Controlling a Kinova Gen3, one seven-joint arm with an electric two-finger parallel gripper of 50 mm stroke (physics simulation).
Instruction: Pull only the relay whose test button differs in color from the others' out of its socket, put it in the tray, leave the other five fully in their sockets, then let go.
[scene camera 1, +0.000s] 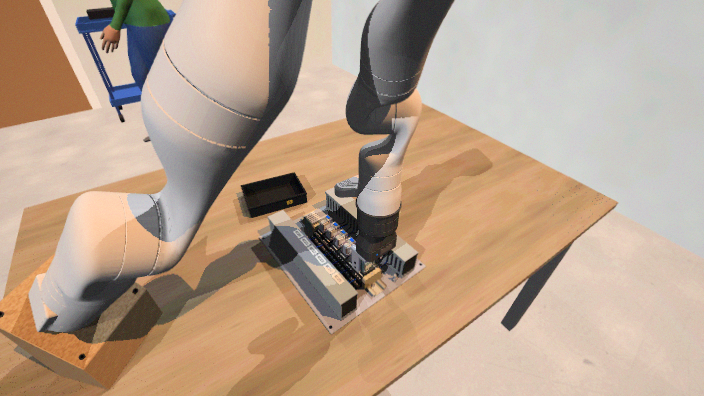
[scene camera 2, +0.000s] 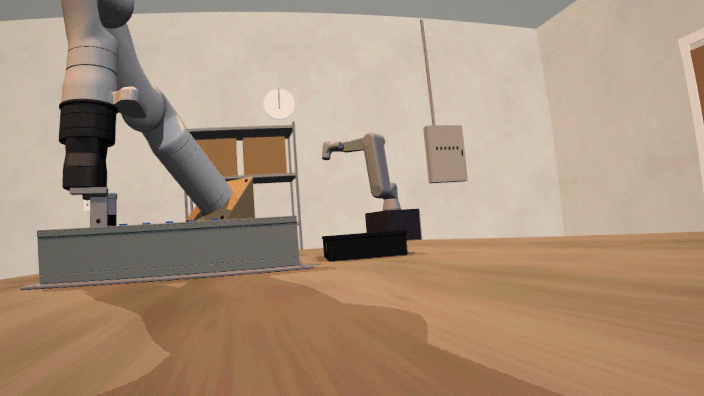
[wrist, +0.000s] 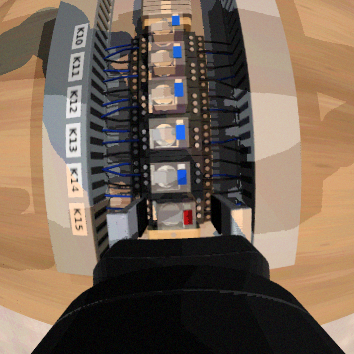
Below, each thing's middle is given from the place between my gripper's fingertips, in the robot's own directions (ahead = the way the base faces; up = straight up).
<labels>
The mounting plate (scene camera 1: 365, 299) lies 90 mm to the left of my hand, 50 mm below it and 20 mm ahead of it.
</labels>
